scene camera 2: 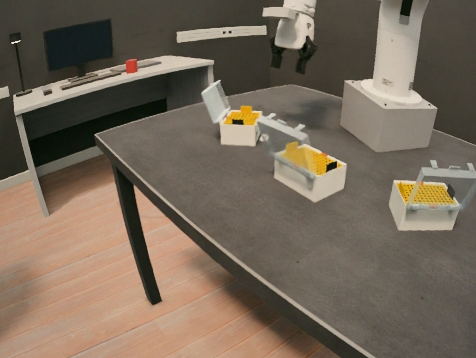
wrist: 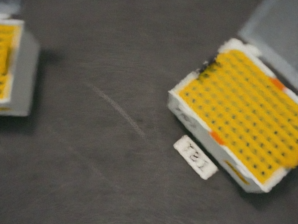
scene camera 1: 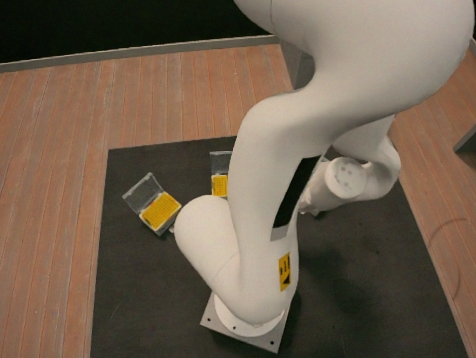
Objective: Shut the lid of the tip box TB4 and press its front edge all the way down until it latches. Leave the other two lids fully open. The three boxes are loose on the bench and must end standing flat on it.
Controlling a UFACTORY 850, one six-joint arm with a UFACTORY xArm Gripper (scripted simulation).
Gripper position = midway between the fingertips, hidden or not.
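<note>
My own gripper (scene camera 2: pixel 287 70) is visible to me. So is a lid (scene camera 2: pixel 215 97), and I can also see a label (wrist: pixel 189 148).
</note>
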